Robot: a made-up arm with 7 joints. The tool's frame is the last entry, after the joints. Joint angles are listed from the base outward.
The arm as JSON. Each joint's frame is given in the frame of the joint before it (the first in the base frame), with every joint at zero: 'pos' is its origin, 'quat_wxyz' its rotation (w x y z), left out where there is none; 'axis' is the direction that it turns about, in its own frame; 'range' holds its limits. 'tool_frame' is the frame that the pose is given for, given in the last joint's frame.
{
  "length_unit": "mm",
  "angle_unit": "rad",
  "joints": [
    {
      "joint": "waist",
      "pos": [
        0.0,
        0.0,
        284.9
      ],
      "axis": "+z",
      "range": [
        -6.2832,
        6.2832
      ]
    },
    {
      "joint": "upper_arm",
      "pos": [
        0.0,
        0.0,
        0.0
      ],
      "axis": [
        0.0,
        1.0,
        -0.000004
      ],
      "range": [
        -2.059,
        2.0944
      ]
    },
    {
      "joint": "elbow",
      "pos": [
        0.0,
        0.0,
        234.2
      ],
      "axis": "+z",
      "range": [
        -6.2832,
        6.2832
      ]
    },
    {
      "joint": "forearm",
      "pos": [
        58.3,
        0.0,
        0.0
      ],
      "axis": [
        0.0,
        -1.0,
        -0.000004
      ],
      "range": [
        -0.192,
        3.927
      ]
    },
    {
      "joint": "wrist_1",
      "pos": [
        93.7,
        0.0,
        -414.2
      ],
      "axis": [
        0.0,
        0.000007,
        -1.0
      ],
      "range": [
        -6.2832,
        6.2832
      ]
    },
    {
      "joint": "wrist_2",
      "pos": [
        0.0,
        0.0,
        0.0
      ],
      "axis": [
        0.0,
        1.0,
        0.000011
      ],
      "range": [
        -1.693,
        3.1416
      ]
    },
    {
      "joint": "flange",
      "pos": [
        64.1,
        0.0,
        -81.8
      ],
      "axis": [
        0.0,
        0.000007,
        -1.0
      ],
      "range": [
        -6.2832,
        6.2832
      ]
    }
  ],
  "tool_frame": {
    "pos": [
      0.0,
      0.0,
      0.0
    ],
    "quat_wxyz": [
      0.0,
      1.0,
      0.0,
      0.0
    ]
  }
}
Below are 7 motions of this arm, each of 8 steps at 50 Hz.
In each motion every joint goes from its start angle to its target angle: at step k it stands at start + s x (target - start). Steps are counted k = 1, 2, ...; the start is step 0. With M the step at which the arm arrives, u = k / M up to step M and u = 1 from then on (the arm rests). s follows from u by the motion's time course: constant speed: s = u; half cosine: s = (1 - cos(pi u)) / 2; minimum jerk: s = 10 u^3 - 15 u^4 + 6 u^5.
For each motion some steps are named. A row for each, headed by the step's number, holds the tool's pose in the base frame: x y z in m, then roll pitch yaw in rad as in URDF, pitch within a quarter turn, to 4 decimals.
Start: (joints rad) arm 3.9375 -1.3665 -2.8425 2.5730 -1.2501 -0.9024 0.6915
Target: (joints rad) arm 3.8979 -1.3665 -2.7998 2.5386 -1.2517 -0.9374 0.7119
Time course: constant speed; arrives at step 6
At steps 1, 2, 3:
1: 0.3638 0.5760 0.2807 0.6760 -1.2639 -2.1680
2: 0.3658 0.5740 0.2795 0.6382 -1.2664 -2.1300
3: 0.3677 0.5721 0.2784 0.5997 -1.2684 -2.0915

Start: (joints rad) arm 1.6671 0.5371 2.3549 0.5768 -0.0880 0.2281 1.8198
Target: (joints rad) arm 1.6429 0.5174 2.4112 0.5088 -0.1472 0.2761 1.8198
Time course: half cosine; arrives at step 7
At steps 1, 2, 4, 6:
1: -0.2811 -0.3649 0.3470 -2.4571 0.4585 2.3808
2: -0.2768 -0.3658 0.3424 -2.4695 0.4448 2.3884
4: -0.2637 -0.3678 0.3282 -2.5078 0.4034 2.4120
6: -0.2533 -0.3687 0.3166 -2.5389 0.3706 2.4316

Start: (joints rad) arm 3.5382 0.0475 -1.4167 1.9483 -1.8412 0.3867 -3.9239
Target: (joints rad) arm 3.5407 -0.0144 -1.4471 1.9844 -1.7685 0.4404 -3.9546
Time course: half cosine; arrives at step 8
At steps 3, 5, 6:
3: -0.2944 0.4106 0.7917 -0.9032 -0.7691 -0.3829
5: -0.2753 0.4158 0.8017 -0.9399 -0.7263 -0.3814
6: -0.2671 0.4181 0.8056 -0.9553 -0.7085 -0.3811

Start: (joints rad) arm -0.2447 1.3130 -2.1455 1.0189 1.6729 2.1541 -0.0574
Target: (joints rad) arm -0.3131 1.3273 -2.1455 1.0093 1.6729 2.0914 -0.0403
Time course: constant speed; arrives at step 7
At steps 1, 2, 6, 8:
1: -0.0621 -0.4523 0.4757 -2.5192 0.1162 -2.1621
2: -0.0673 -0.4519 0.4757 -2.5218 0.1102 -2.1804
6: -0.0883 -0.4497 0.4758 -2.5317 0.0858 -2.2532
8: -0.0935 -0.4490 0.4758 -2.5339 0.0797 -2.2714

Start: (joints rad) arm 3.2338 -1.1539 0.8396 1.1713 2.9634 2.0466 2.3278
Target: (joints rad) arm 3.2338 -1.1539 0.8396 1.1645 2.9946 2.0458 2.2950
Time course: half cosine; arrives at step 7
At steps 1, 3, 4, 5, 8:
1: 0.1218 -0.3995 0.6973 0.4269 1.3009 0.4880
3: 0.1205 -0.3990 0.6977 0.3582 1.2988 0.4215
4: 0.1197 -0.3987 0.6979 0.3138 1.2968 0.3785
5: 0.1189 -0.3984 0.6982 0.2744 1.2945 0.3404
8: 0.1182 -0.3981 0.6984 0.2381 1.2919 0.3052

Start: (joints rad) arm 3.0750 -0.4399 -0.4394 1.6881 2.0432 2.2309 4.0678
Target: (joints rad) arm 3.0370 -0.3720 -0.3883 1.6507 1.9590 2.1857 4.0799
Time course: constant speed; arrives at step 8
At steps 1, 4, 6, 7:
1: -0.2270 0.1231 0.8555 1.4323 -0.1286 0.3392
4: -0.2497 0.1203 0.8443 1.4251 -0.1923 0.3199
6: -0.2646 0.1186 0.8362 1.4211 -0.2347 0.3072
7: -0.2720 0.1179 0.8320 1.4194 -0.2559 0.3009

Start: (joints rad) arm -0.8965 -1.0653 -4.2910 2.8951 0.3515 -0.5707 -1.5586
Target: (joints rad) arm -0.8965 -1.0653 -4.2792 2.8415 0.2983 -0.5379 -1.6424
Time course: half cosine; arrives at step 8
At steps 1, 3, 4, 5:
1: -0.3772 0.4771 0.6619 0.5151 0.6270 -3.0091
3: -0.3748 0.4836 0.6591 0.5168 0.6463 -3.0448
4: -0.3731 0.4883 0.6571 0.5176 0.6603 -3.0699
5: -0.3714 0.4929 0.6550 0.5181 0.6745 -3.0951

